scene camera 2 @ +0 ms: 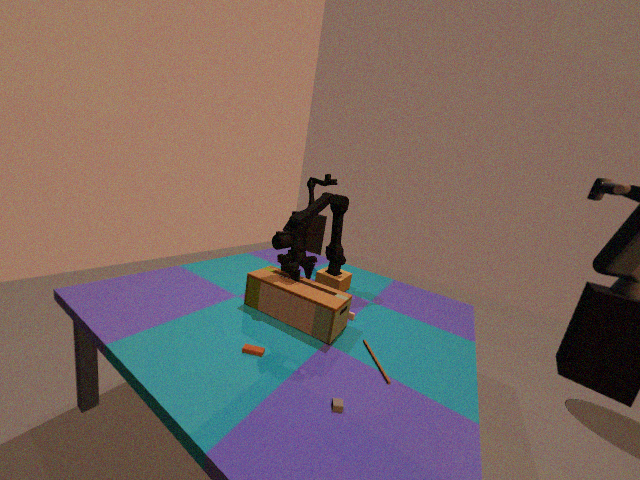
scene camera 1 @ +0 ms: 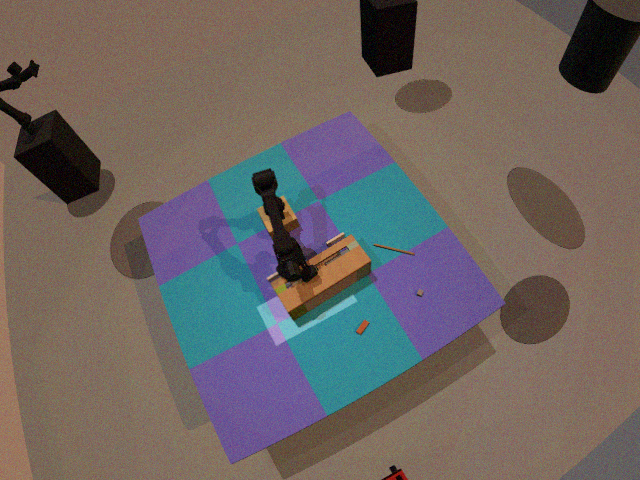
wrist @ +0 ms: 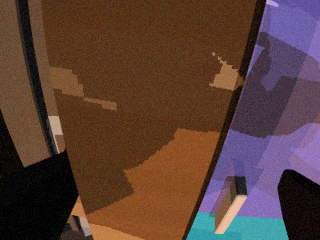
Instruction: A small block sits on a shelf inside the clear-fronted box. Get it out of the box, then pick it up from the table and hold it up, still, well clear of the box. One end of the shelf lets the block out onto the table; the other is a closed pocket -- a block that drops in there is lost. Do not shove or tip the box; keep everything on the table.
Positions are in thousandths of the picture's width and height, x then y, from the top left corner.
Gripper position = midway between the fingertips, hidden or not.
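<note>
The tan box (scene camera 2: 502,649) is there, and you'd find it (scene camera 1: 535,564) and (wrist: 448,431) as well. I can also see my gripper (scene camera 2: 473,593), and the wrist view has it too (wrist: 586,715).
</note>
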